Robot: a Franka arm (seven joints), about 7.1 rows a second.
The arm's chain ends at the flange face. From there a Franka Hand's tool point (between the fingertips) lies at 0.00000 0.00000 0.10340 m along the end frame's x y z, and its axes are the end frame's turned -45 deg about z.
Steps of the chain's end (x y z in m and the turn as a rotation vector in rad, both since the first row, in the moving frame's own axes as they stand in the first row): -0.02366, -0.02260, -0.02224, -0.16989, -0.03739, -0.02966; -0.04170, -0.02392, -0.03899, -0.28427, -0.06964, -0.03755; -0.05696, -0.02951, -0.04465, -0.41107, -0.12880, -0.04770; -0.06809, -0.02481, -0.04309, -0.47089, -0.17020, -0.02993; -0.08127, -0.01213, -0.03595, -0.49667, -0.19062, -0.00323; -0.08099, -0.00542, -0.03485, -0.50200, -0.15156, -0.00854; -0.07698, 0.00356, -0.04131, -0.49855, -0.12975, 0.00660; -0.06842, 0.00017, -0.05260, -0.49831, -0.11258, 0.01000
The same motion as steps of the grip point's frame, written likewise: -0.01568, -0.02285, -0.02380, -0.09369, -0.14657, -0.02966; -0.03778, -0.03045, -0.04339, -0.15177, -0.25025, -0.03755; -0.05717, -0.04022, -0.05409, -0.19960, -0.38175, -0.04770; -0.07521, -0.04393, -0.05578, -0.21262, -0.45332, -0.02993; -0.09677, -0.04463, -0.05024, -0.21641, -0.48599, -0.00323; -0.09895, -0.03644, -0.04874, -0.24780, -0.46214, -0.00854; -0.10097, -0.02628, -0.05473, -0.26078, -0.44428, 0.00660; -0.09139, -0.02149, -0.06580, -0.27275, -0.43196, 0.01000
